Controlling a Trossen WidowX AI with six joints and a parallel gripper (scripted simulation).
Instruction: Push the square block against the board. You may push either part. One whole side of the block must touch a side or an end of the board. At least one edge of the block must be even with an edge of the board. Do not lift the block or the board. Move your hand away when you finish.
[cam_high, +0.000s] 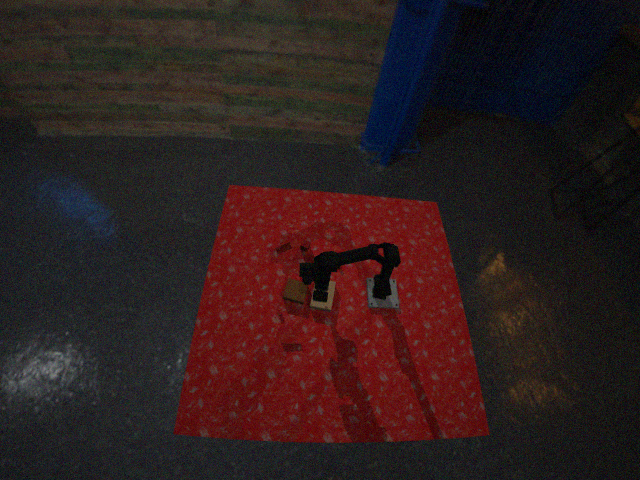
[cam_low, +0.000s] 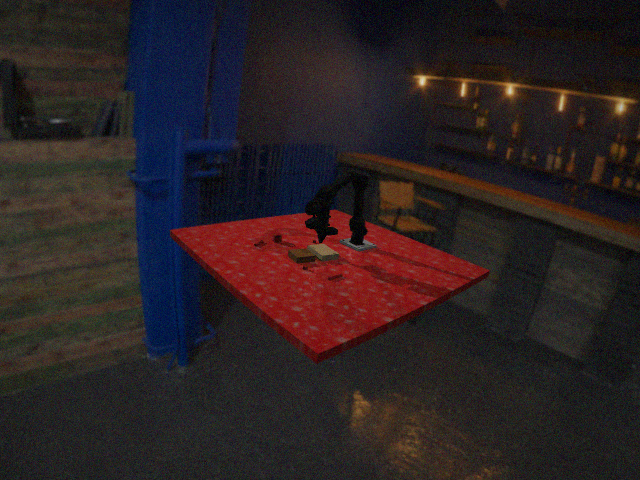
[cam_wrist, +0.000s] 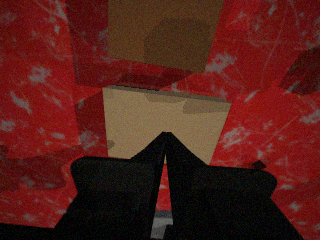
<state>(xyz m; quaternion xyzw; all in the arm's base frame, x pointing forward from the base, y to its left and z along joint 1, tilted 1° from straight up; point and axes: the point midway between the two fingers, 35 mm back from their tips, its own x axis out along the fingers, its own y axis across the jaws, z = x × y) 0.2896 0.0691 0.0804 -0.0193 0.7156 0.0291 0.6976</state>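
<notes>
My gripper tip is now 2 cm past the tan board and 5 cm above it. Round my gripper tip: brown square block 11 cm ahead, 2 cm to the left, 5 cm below.
</notes>
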